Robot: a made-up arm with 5 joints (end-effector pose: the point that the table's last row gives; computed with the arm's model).
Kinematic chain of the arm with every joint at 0, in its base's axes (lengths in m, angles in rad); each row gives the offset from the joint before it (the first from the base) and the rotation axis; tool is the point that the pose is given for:
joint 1: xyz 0 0 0.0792 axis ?
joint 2: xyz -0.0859 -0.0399 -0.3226 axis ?
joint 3: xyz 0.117 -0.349 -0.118 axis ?
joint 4: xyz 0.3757 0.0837 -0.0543 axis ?
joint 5: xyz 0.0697 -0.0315 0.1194 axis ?
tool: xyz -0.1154 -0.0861 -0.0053
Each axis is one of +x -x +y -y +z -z.
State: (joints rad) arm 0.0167 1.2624 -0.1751 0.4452 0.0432
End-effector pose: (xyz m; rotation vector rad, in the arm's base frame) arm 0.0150 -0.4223 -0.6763 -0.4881 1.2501 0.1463
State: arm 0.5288 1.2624 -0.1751 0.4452 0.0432
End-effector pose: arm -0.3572 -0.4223 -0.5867 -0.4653 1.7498 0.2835
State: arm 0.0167 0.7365 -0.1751 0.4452 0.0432
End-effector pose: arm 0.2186 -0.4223 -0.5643 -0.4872 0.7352 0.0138
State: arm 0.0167 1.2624 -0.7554 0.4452 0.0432
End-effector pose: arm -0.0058 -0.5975 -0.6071 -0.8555 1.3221 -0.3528
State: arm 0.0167 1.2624 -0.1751 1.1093 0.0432
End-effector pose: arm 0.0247 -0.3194 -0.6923 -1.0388 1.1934 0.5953
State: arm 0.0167 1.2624 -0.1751 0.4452 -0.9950
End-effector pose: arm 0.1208 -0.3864 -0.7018 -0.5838 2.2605 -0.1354
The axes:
joint 1: +y
joint 2: +y
joint 3: +z
joint 4: -x
joint 5: -y

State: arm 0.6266 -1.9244 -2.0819 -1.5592 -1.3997
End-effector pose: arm -0.0413 -0.6824 -0.4205 1.7204 -1.4933 0.5374
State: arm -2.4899 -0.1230 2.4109 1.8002 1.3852
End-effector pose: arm 0.5352 -0.1883 0.1934 1.2271 -0.2219 -0.6827
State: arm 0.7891 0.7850 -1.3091 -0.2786 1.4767
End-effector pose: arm -0.4909 -0.8216 -0.2878 -1.2865 -0.0995 -0.2959
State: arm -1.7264 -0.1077 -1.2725 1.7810 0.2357
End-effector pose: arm 0.3007 -0.6517 0.4505 -0.3810 -0.4515 -1.6068
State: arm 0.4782 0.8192 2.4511 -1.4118 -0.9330
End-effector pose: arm -0.4922 -0.0428 -0.1594 -0.8606 -1.2445 -1.6543
